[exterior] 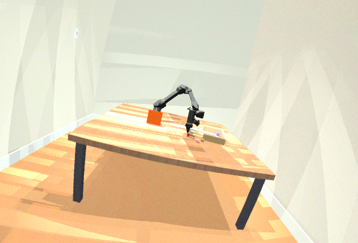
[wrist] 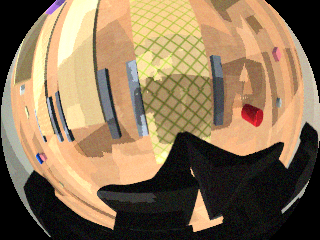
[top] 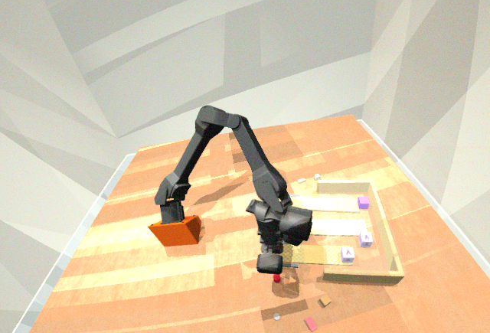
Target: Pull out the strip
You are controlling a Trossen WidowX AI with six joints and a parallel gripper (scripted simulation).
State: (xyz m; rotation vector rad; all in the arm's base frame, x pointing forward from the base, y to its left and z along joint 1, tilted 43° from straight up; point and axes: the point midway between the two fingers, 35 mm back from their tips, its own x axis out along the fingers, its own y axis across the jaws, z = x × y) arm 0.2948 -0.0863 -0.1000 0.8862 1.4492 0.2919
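Now: gripper tip 9 cm short of the hatched strip and 3 cm to the left of it. Round my gripper tip: tan block: 8 cm ahead, 16 cm to the right; then red cylinder: 2 cm behind, 8 cm to the right, 1 cm above; then white block: 24 cm ahead, 25 cm to the left.
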